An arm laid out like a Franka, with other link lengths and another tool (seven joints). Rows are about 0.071 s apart.
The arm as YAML. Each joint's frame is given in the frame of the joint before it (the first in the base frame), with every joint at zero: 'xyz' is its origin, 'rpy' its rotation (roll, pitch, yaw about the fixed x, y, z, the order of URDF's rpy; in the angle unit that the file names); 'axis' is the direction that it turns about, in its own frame. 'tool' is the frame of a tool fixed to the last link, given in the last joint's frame.
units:
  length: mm
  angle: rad
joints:
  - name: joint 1
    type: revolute
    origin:
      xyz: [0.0, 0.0, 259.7]
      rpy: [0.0, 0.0, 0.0]
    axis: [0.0, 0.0, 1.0]
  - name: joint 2
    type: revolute
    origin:
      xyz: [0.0, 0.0, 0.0]
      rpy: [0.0, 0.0, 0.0]
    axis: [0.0, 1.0, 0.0]
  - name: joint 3
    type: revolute
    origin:
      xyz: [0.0, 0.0, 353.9]
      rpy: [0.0, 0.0, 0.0]
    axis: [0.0, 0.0, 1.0]
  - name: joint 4
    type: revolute
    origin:
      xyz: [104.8, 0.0, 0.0]
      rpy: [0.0, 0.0, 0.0]
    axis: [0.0, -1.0, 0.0]
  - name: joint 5
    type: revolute
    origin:
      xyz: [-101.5, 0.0, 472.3]
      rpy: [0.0, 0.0, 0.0]
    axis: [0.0, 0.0, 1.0]
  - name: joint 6
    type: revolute
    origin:
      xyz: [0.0, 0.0, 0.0]
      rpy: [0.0, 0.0, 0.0]
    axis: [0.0, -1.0, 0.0]
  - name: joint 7
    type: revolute
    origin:
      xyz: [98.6, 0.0, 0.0]
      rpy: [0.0, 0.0, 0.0]
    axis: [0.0, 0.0, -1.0]
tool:
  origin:
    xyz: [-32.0, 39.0, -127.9]
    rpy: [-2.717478, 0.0, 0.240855]
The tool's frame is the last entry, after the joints.
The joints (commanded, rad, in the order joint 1, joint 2, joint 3, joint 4, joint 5, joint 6, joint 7), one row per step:
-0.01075, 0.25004, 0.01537, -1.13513, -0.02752, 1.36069, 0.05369
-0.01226, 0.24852, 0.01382, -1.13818, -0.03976, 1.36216, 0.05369
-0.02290, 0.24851, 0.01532, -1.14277, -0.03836, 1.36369, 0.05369
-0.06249, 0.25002, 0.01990, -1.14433, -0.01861, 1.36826, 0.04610
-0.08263, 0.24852, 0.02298, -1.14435, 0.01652, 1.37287, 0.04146
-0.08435, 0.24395, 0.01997, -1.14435, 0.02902, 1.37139, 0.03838
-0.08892, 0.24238, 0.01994, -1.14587, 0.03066, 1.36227, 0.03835
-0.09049, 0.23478, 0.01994, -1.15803, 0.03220, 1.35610, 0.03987
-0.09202, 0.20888, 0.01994, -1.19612, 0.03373, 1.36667, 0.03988
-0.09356, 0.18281, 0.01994, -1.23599, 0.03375, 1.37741, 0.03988
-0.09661, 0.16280, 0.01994, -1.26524, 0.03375, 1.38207, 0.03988
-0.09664, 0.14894, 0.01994, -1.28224, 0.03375, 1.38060, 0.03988
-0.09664, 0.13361, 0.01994, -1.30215, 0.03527, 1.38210, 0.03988
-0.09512, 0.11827, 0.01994, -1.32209, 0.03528, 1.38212, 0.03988
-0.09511, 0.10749, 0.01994, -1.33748, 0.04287, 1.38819, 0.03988
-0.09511, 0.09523, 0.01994, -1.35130, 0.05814, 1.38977, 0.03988
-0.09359, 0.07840, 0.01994, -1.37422, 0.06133, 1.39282, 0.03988
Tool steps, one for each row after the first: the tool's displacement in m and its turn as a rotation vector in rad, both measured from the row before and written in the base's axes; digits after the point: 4 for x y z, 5 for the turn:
0.0000, -0.0037, -0.0009, -0.01244, 0.00004, -0.00521
0.0007, -0.0064, -0.0022, 0.00175, 0.00304, -0.00886
0.0014, -0.0226, -0.0008, 0.02073, -0.00189, -0.02395
-0.0001, -0.0076, 0.0028, 0.03505, -0.00798, -0.00634
-0.0020, -0.0012, 0.0036, 0.01130, -0.00389, 0.00072
-0.0017, -0.0028, -0.0002, 0.00213, 0.00894, -0.00395
-0.0029, -0.0005, -0.0013, 0.00204, 0.01066, -0.00254
-0.0063, -0.0001, -0.0009, 0.00118, 0.00155, -0.00150
-0.0065, -0.0003, -0.0020, -0.00021, 0.00310, -0.00178
-0.0056, -0.0015, -0.0012, -0.00002, 0.00460, -0.00312
-0.0047, 0.0005, 0.0005, 0.00008, 0.00462, 0.00008
-0.0048, 0.0007, 0.0001, 0.00144, 0.00298, 0.00021
-0.0050, 0.0015, -0.0001, 0.00006, 0.00459, 0.00157
-0.0027, 0.0013, -0.0001, 0.00721, -0.00200, 0.00077
-0.0038, 0.0025, 0.0017, 0.01487, -0.00114, 0.00185
-0.0052, 0.0019, -0.0006, 0.00307, 0.00283, 0.00176

